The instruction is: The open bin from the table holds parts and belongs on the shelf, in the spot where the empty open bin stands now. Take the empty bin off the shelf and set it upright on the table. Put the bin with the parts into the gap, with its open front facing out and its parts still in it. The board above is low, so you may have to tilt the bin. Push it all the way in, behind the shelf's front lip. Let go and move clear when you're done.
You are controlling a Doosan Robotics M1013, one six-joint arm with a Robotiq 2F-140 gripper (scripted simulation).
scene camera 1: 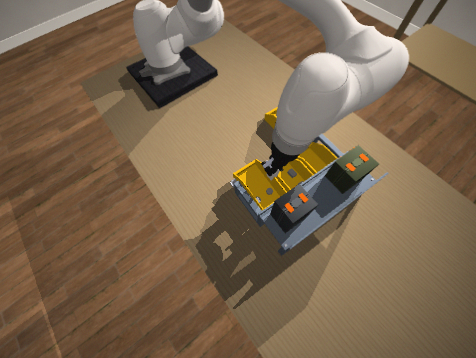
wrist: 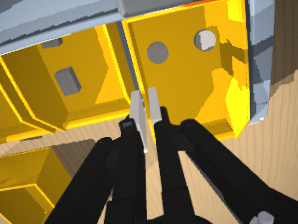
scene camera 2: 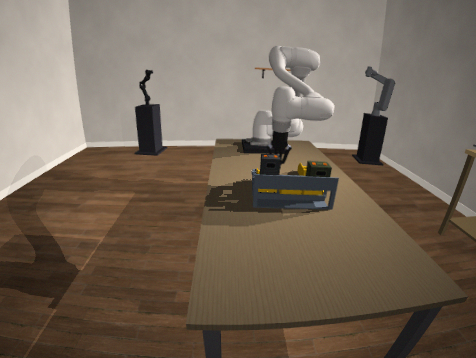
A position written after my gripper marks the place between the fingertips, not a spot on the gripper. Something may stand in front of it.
Observation:
In view: my gripper (wrist: 146, 101), a dark grey box (scene camera 1: 293, 206), a yellow bin (scene camera 1: 253, 178) and a yellow bin (scene camera 1: 317, 155).

